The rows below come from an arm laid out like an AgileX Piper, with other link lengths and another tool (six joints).
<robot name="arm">
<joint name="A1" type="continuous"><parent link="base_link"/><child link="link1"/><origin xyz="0 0 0.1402" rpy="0 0 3.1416"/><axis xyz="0 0 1"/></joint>
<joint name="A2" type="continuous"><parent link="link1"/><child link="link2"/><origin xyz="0 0 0" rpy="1.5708 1.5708 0"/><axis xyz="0 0 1"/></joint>
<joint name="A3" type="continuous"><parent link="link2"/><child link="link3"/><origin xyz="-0.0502 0.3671 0" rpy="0 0 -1.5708"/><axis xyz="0 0 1"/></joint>
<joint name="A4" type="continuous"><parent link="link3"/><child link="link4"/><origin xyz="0.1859 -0.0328 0" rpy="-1.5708 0 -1.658"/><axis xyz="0 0 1"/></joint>
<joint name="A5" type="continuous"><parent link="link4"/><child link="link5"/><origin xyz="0 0 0" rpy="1.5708 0 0"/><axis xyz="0 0 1"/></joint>
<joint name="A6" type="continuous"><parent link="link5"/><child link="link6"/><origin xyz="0 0.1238 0" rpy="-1.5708 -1.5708 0"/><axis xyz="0 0 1"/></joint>
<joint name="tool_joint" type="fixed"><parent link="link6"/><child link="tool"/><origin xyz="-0.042 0.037 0.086" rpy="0.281 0 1.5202"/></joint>
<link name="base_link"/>
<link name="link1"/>
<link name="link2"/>
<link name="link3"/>
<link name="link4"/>
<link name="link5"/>
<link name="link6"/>
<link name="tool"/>
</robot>
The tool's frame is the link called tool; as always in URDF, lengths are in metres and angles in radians. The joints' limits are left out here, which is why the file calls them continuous.
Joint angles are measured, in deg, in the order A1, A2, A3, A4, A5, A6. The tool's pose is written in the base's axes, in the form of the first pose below.
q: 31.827, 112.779, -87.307, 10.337, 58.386, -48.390
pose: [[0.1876 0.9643 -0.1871], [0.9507 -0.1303 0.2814], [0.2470 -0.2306 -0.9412]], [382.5 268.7 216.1]
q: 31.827, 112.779, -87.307, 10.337, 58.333, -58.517
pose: [[0.0126 0.9815 -0.1912], [0.9715 0.0332 0.2347], [0.2367 -0.1887 -0.9531]], [377.3 276.9 217.7]
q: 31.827, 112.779, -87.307, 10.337, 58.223, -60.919
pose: [[-0.0292 0.9815 -0.1894], [0.9718 0.0722 0.2243], [0.2338 -0.1775 -0.9559]], [376.2 278.9 218.2]
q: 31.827, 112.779, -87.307, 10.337, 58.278, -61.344
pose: [[-0.0366 0.9811 -0.1902], [0.9719 0.0792 0.2218], [0.2327 -0.1767 -0.9564]], [375.7 279.1 218.1]
